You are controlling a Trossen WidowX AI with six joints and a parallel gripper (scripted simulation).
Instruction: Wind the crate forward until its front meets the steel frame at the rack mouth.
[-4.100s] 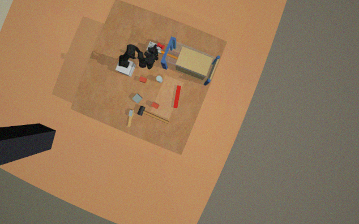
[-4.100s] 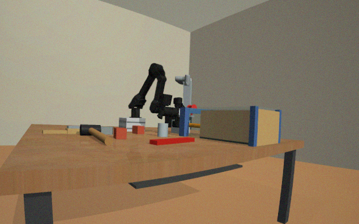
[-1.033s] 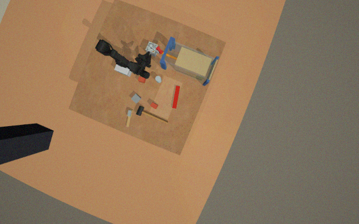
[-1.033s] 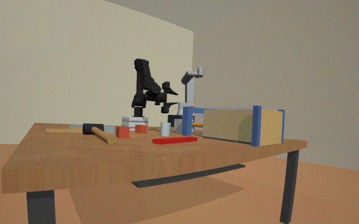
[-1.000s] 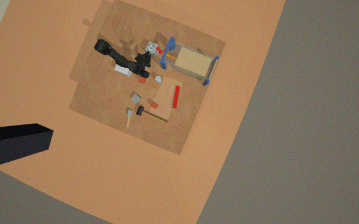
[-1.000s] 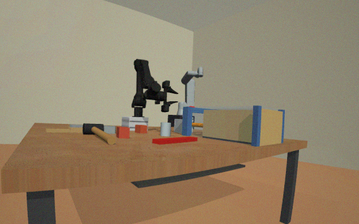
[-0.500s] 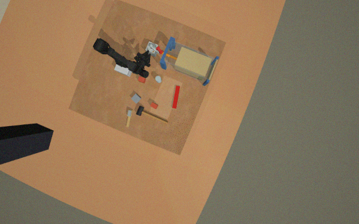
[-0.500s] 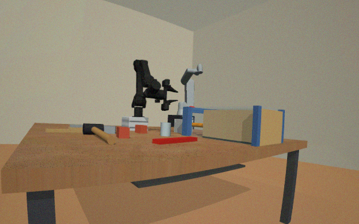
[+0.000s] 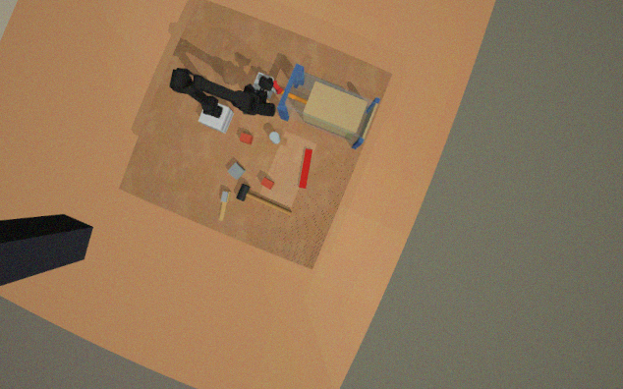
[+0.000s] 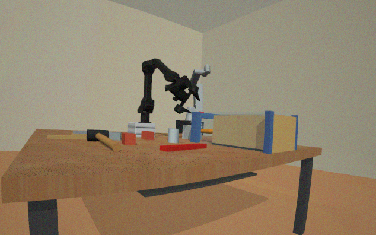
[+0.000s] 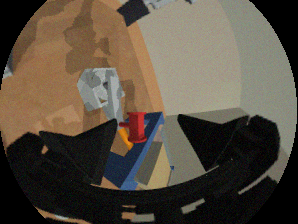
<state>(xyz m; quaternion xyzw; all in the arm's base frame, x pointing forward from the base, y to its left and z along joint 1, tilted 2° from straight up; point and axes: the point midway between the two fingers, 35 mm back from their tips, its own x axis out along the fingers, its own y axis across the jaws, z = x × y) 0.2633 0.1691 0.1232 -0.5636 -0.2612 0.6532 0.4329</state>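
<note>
My gripper tip is 10 mm past the winch handle, 30 mm to the right of it and 90 mm above it. Also, from my gripper tip: red knob: 30 mm ahead, 20 mm to the left, 60 mm below; then clear-panelled cubby: 330 mm ahead, 40 mm to the left, 80 mm below; then grey hand winch: 90 mm behind, 40 mm to the left, 170 mm below.
</note>
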